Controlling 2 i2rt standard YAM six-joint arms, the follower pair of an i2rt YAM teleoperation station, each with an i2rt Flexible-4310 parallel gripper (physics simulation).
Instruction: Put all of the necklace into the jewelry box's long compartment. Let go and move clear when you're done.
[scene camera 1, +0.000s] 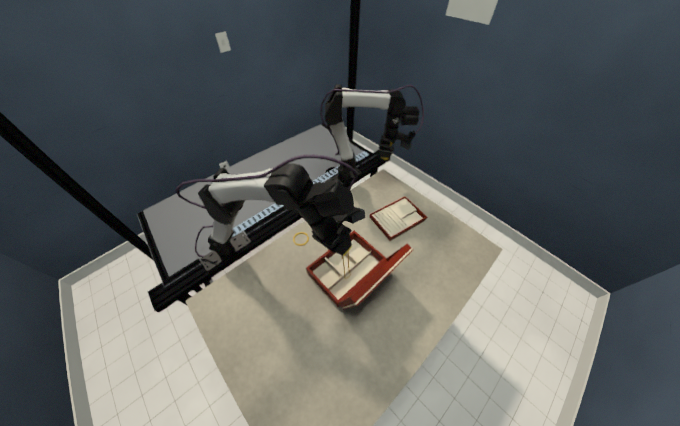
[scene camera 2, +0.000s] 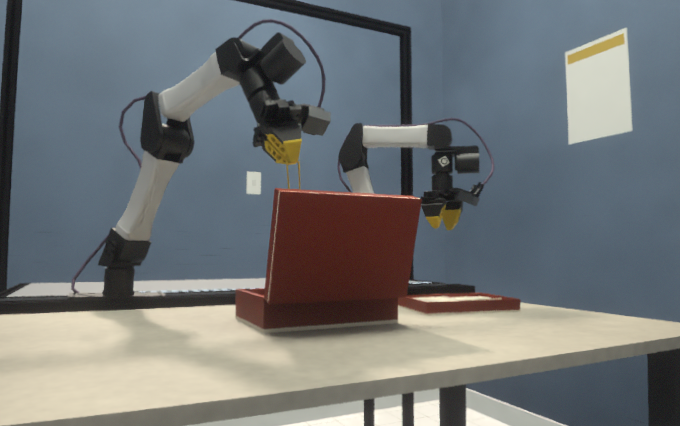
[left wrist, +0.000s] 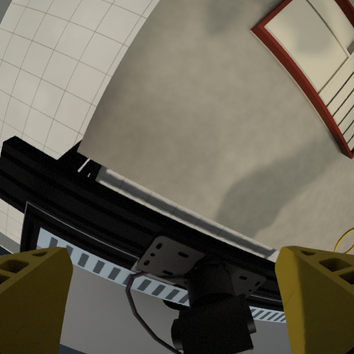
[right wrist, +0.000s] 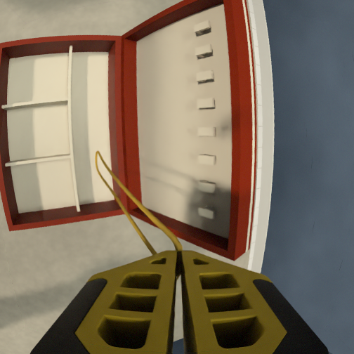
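Seen in the pictures: left gripper, between the fingertips: (scene camera 1: 386, 153) (scene camera 2: 442, 229); right gripper, between the fingertips: (scene camera 1: 346, 252) (scene camera 2: 293, 163); left arm's base, origin of its link: (scene camera 1: 343, 178); right arm's base, origin of its link: (scene camera 1: 226, 251) (scene camera 2: 118, 298).
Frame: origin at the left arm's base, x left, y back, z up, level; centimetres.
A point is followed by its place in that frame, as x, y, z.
Observation:
A thin gold necklace (scene camera 1: 344, 264) (scene camera 2: 299, 175) {-37.4, -42.8, 23.7} (right wrist: 150, 218) hangs as a narrow loop from my right gripper (scene camera 1: 345, 251) {-38.5, -42.9, 25.7} (scene camera 2: 289, 162) {-38.5, -42.9, 25.7} (right wrist: 178, 259), which is shut on it above the jewelry box. The red box (scene camera 1: 323, 290) {-44.9, -39.1, 0.4} (scene camera 2: 326, 315) {-33.8, -46.4, 0.1} (right wrist: 116, 90) stands open. Its long compartment (right wrist: 92, 100) runs beside the hinge. In the right wrist view the loop's lower end shows over this compartment; its height above the floor is unclear. The lid hides the lower loop in scene camera 2. My left gripper (scene camera 2: 442, 226) {14.5, -13.4, 16.2} (left wrist: 173, 262) is open and empty, high above the table's far side.
The raised lid (scene camera 1: 372, 281) {-36.8, -52.2, 20.0} (scene camera 2: 346, 245) {-32.7, -51.6, 11.7} (right wrist: 167, 100), with a row of pegs inside, stands along the long compartment. A red-rimmed tray (scene camera 1: 379, 227) {-8.7, -33.1, -0.6} (scene camera 2: 466, 305) {-1.1, -42.0, -0.3} (left wrist: 300, 85) lies beyond the box. A gold ring or bangle (scene camera 1: 293, 238) {-40.0, -12.5, -1.7} (left wrist: 336, 242) lies on the table near the arm rail.

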